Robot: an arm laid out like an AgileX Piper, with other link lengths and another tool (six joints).
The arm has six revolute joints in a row. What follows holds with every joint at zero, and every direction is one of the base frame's. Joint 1 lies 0.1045 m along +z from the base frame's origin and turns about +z. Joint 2 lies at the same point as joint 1 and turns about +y. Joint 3 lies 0.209 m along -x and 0.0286 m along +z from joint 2 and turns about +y. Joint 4 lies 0.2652 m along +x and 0.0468 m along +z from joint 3 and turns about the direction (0.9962, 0, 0.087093). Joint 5 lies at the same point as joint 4 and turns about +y. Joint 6 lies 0.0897 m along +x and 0.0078 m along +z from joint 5 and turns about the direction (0.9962, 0, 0.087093). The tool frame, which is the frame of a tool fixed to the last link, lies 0.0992 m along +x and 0.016 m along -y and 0.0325 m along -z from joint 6; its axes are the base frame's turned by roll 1.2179, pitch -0.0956 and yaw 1.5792 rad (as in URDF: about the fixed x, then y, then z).
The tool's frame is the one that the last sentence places.
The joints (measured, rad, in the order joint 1, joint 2, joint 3, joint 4, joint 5, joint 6), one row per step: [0.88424 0.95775 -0.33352 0.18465 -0.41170 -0.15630]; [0.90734 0.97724 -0.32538 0.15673 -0.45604 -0.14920]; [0.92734 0.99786 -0.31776 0.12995 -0.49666 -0.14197]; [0.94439 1.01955 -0.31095 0.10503 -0.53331 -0.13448]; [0.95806 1.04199 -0.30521 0.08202 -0.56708 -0.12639]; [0.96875 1.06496 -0.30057 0.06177 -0.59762 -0.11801]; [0.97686 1.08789 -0.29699 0.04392 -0.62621 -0.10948]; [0.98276 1.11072 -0.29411 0.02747 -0.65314 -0.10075]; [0.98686 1.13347 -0.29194 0.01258 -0.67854 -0.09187]
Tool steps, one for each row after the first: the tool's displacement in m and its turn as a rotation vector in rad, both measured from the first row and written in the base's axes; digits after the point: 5 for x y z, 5 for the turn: [-0.00441 0.00645 -0.00125 0.00001 -0.02652 0.03043]; [-0.00881 0.01224 -0.00332 -0.00127 -0.04868 0.05946]; [-0.01308 0.01736 -0.00615 -0.00359 -0.06602 0.08654]; [-0.01689 0.02177 -0.00938 -0.00579 -0.07940 0.11068]; [-0.02020 0.02549 -0.01300 -0.00797 -0.08850 0.13149]; [-0.02298 0.02863 -0.01662 -0.00922 -0.09491 0.14917]; [-0.02532 0.03129 -0.02028 -0.01007 -0.09926 0.16450]; [-0.02727 0.03354 -0.02397 -0.01050 -0.10165 0.17764]
